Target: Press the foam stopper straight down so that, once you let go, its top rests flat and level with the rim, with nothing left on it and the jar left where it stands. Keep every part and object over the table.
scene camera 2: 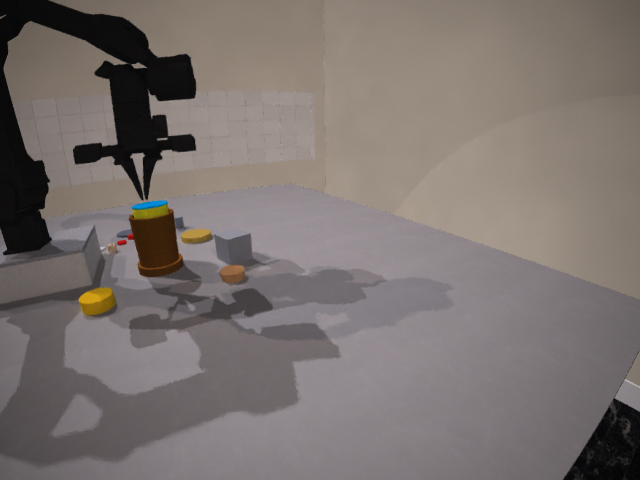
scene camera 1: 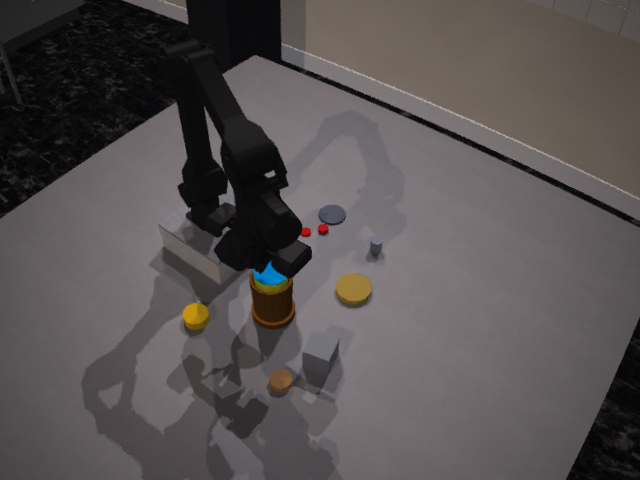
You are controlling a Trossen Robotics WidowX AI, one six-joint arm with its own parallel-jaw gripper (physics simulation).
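Note:
The brown jar (scene camera 1: 272, 305) (scene camera 2: 156, 243) stands upright on the table. The foam stopper (scene camera 1: 270, 277) (scene camera 2: 150, 209), yellow with a blue top, sits in the jar's mouth. Its blue top and part of its yellow side stand above the rim, and it looks about level. My gripper (scene camera 2: 144, 198) is shut and empty, pointing down. In scene camera 2 its fingertips show just above the stopper's top, a little toward its left side, apparently with a small gap. In scene camera 1 the arm hides the fingertips and part of the stopper's top.
A grey block (scene camera 1: 320, 352) (scene camera 2: 233, 246) and an orange disc (scene camera 1: 280, 379) (scene camera 2: 232, 273) lie near the jar. A yellow disc (scene camera 1: 195, 315) (scene camera 2: 97, 301) lies by the robot base. A flat gold disc (scene camera 1: 353, 288) (scene camera 2: 196, 236), small grey cylinder (scene camera 1: 375, 245), dark disc (scene camera 1: 331, 213) and red pieces (scene camera 1: 323, 228) lie beyond.

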